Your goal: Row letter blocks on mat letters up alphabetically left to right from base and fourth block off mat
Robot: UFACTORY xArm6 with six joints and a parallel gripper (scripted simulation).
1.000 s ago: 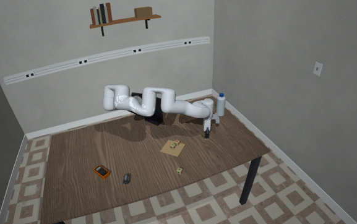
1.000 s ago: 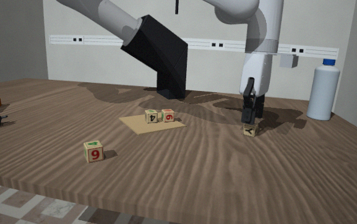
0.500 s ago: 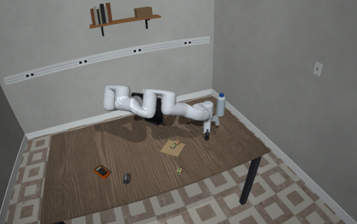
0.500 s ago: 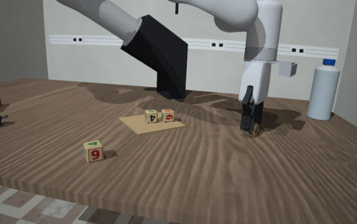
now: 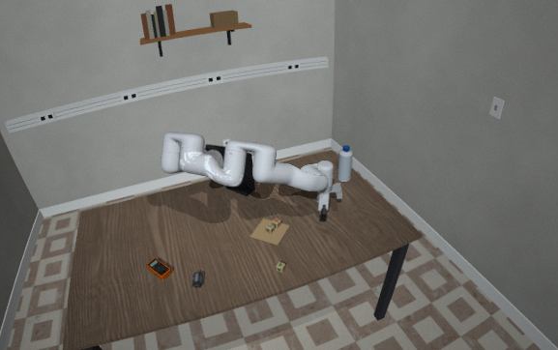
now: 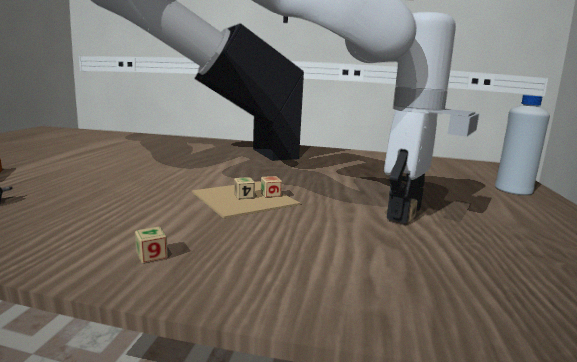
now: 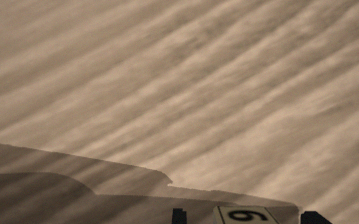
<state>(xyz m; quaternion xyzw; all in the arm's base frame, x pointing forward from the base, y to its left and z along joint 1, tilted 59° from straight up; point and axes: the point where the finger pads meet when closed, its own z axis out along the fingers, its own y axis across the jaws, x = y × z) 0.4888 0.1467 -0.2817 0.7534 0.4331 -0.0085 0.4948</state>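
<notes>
Right now the tan mat is 100 mm behind my hand, 250 mm to the right of it and 20 mm below it. From my hand the other things lie so: white bottle: 150 mm behind, 330 mm to the left, 80 mm above; orange meter: 220 mm behind, 780 mm to the right, 10 mm below; grey device: 60 mm behind, 660 mm to the right.
</notes>
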